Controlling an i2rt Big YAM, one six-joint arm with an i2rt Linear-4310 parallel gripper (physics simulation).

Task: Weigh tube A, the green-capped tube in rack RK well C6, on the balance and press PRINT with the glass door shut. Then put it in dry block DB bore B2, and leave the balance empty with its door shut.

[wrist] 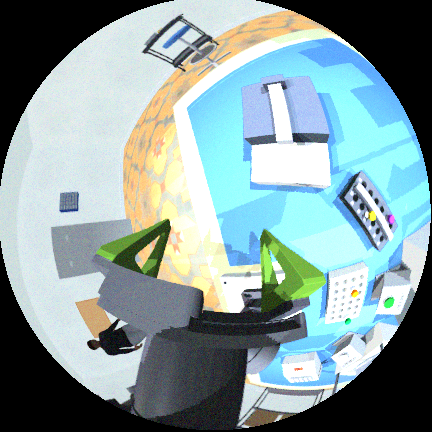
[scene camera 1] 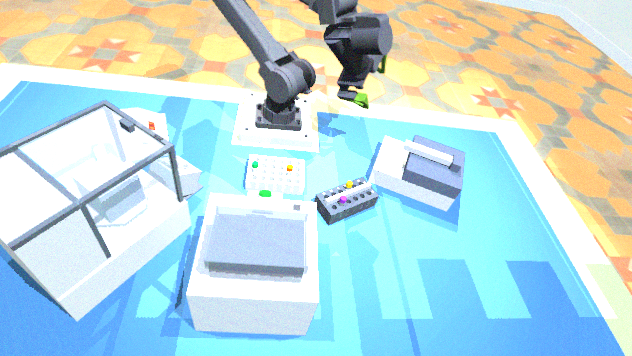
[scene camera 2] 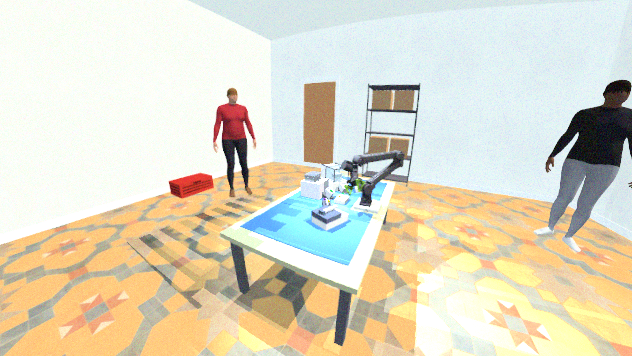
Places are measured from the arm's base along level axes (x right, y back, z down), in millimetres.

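Where they show: gripper, fingertip midpoint: (wrist: 214, 228) (scene camera 1: 374, 90) (scene camera 2: 354, 193); arm's base at its link origin: (scene camera 1: 278, 119) (scene camera 2: 365, 203).
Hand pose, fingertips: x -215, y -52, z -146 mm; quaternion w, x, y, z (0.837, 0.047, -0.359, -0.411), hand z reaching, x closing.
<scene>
Things, the pixels of their top centre, and the offset from my fingertips. "*": a spot on its surface instead.
- green-capped tube at its top centre: (scene camera 1: 255, 163) (wrist: 347, 322) dy -148, dx +271, dz +114 mm
- white rack at its top centre: (scene camera 1: 276, 169) (wrist: 346, 299) (scene camera 2: 341, 197) dy -142, dx +223, dz +138 mm
- dark block with bores, top centre: (wrist: 377, 212) (scene camera 1: 349, 191) dy -215, dx +68, dz +121 mm
- yellow-capped tube at its top centre: (wrist: 372, 215) (scene camera 1: 349, 182) dy -197, dx +66, dz +112 mm
- glass-walled balance at a spot on its surface: (scene camera 1: 135, 260) * dy -374, dx +468, dz +137 mm
- orange-capped tube at its top centre: (scene camera 1: 289, 166) (wrist: 354, 294) dy -154, dx +195, dz +114 mm
- large white machine with a grey lid, top centre: (scene camera 1: 263, 198) (scene camera 2: 319, 174) dy -357, dx +257, dz -21 mm
- small box with red digits, top centre: (scene camera 1: 128, 120) dy -50, dx +551, dz +99 mm
The green-capped tube (scene camera 1: 255, 164) (wrist: 348, 321) stands in a corner well of the white rack (scene camera 1: 295, 189) (wrist: 331, 295). The dark block with bores (scene camera 1: 350, 212) (wrist: 360, 176), seemingly the dry block, holds a yellow-capped tube (scene camera 1: 349, 184) (wrist: 372, 216) and a magenta-capped one (scene camera 1: 343, 199) (wrist: 391, 219). The glass-walled balance (scene camera 1: 135, 260) is at the left in scene camera 1; I cannot tell its door's state. My gripper (scene camera 1: 374, 84) (scene camera 2: 354, 187) (wrist: 214, 228) is open and empty, high above the table's rear edge, beside the arm base and away from the rack.
An orange-capped tube (scene camera 1: 289, 168) (wrist: 354, 293) shares the rack. A large white machine with a grey lid (scene camera 1: 255, 240) stands in front of the rack. A white and grey box with a handle (scene camera 1: 435, 170) (wrist: 290, 165) is at the right. A small box with red digits (scene camera 1: 151, 126) (wrist: 301, 367) stands behind the balance.
</scene>
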